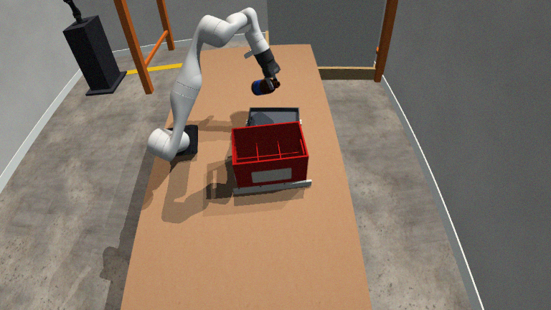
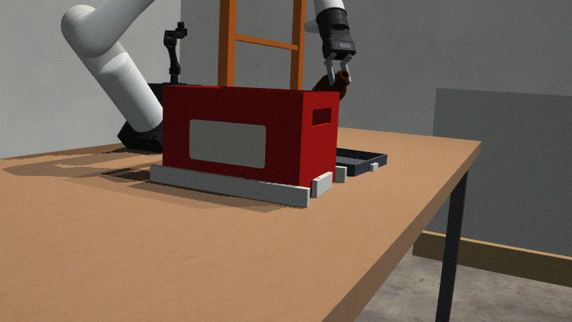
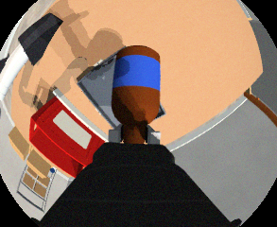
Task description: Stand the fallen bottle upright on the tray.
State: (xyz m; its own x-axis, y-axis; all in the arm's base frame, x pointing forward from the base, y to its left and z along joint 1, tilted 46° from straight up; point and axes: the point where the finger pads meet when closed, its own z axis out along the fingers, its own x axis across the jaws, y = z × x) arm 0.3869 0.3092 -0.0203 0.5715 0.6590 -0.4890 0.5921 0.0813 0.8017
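The brown bottle lies 3 cm below my hand, 3 cm behind it and 2 cm to the left of it. Round my hand: dark grey tray 19 cm below, 5 cm to the right, 1 cm behind; then red crate 33 cm to the right, 12 cm below, 2 cm behind.
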